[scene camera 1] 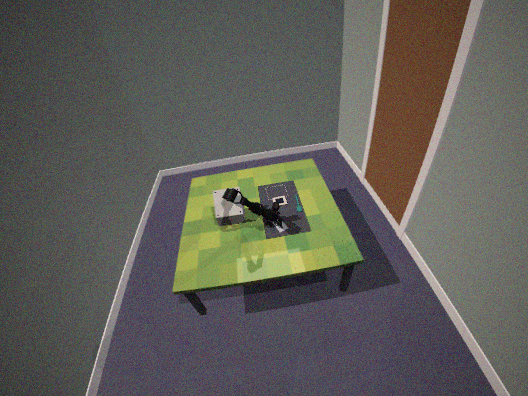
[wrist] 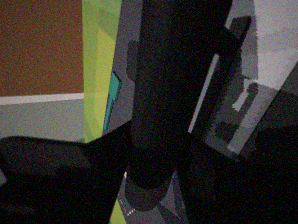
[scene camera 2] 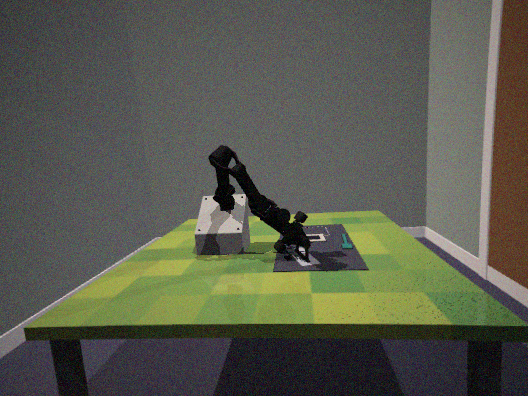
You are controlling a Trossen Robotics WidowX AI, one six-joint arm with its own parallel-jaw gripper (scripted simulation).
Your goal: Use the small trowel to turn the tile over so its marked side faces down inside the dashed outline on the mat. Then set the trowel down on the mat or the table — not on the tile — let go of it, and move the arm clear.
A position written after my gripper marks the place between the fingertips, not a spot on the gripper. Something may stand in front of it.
Observation:
I see my gripper (wrist: 154,124) and a dark mat (scene camera 2: 331,255).
The dark mat also shows in scene camera 1 (scene camera 1: 297,222).

